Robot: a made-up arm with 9 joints. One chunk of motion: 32 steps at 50 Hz.
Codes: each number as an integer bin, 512 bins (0 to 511) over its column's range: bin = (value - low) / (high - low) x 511, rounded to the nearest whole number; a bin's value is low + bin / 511 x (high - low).
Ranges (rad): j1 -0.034..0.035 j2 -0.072..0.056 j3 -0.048..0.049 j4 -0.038..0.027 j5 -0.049..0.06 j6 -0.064..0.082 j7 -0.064..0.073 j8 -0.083..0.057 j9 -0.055..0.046
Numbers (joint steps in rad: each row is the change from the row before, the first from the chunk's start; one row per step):
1: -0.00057 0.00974 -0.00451 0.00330 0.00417 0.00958 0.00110 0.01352 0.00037
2: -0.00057 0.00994 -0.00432 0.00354 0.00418 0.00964 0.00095 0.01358 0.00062
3: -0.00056 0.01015 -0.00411 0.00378 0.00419 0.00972 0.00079 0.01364 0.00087
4: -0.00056 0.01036 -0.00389 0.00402 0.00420 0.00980 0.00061 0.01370 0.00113
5: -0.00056 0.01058 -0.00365 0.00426 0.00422 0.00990 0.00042 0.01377 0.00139
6: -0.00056 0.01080 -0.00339 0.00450 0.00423 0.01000 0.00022 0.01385 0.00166
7: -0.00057 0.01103 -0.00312 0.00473 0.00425 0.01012 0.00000 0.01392 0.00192
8: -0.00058 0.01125 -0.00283 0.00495 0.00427 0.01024 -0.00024 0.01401 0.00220
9: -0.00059 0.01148 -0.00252 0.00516 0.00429 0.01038 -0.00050 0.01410 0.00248
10: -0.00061 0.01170 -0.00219 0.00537 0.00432 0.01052 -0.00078 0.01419 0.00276
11: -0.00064 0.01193 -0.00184 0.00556 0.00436 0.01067 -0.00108 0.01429 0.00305
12: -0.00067 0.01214 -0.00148 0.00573 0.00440 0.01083 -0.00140 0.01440 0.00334
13: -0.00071 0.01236 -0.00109 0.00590 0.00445 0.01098 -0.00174 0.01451 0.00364
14: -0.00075 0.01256 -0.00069 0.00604 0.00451 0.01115 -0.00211 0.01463 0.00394
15: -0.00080 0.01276 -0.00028 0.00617 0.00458 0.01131 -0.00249 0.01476 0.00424
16: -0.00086 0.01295 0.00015 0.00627 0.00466 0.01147 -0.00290 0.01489 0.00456
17: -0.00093 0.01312 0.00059 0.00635 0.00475 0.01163 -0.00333 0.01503 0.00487
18: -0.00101 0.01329 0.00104 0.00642 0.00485 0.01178 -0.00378 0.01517 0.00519
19: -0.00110 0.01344 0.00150 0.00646 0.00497 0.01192 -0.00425 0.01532 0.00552
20: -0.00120 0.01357 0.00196 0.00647 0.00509 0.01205 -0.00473 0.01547 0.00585
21: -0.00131 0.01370 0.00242 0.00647 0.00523 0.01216 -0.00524 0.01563 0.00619
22: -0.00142 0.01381 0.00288 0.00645 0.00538 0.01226 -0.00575 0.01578 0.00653
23: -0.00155 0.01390 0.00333 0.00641 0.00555 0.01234 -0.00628 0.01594 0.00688
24: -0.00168 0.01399 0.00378 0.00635 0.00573 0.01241 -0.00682 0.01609 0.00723
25: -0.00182 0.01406 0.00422 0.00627 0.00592 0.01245 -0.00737 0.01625 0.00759
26: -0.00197 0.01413 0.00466 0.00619 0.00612 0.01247 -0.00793 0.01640 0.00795
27: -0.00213 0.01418 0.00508 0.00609 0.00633 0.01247 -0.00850 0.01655 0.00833
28: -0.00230 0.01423 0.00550 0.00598 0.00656 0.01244 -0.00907 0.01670 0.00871
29: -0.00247 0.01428 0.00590 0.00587 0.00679 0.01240 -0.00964 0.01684 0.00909
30: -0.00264 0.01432 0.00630 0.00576 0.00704 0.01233 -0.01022 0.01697 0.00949
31: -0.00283 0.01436 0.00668 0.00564 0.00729 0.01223 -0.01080 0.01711 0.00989
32: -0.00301 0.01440 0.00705 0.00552 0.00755 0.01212 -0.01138 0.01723 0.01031
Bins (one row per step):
1: 248 326 229 325 249 258 243 352 280
2: 248 327 230 327 249 258 242 353 281
3: 248 328 231 328 249 258 242 353 283
4: 248 329 232 330 249 258 241 353 284
5: 248 330 234 332 249 259 240 353 285
6: 248 331 235 334 250 259 240 354 287
7: 248 331 236 336 250 259 239 354 288
8: 248 332 238 338 250 260 238 354 289
9: 247 333 240 339 250 260 237 354 291
10: 247 334 241 341 250 261 236 355 292
11: 247 335 243 342 250 261 235 355 294
12: 247 336 245 344 250 262 233 356 295
13: 247 337 247 345 251 262 232 356 297
14: 246 338 249 346 251 263 231 356 298
15: 246 338 251 347 251 264 229 357 300
16: 245 339 254 348 252 264 228 357 301
17: 245 340 256 349 252 265 226 358 303
18: 244 340 258 349 252 265 225 358 305
19: 244 341 261 350 253 266 223 359 306
20: 243 342 263 350 254 266 221 359 308
21: 242 342 266 350 254 267 219 360 310
22: 241 343 268 349 255 267 217 361 311
23: 240 343 270 349 256 267 215 361 313
24: 239 343 273 349 257 267 213 362 315
25: 238 344 275 348 257 268 211 362 317
26: 237 344 277 347 258 268 209 363 318
27: 236 344 280 347 259 268 207 363 320
28: 235 344 282 346 260 268 205 364 322
29: 234 344 284 345 262 267 203 364 324
30: 232 345 286 344 263 267 201 365 326
31: 231 345 288 343 264 267 198 365 328
32: 230 345 290 342 265 266 196 366 330

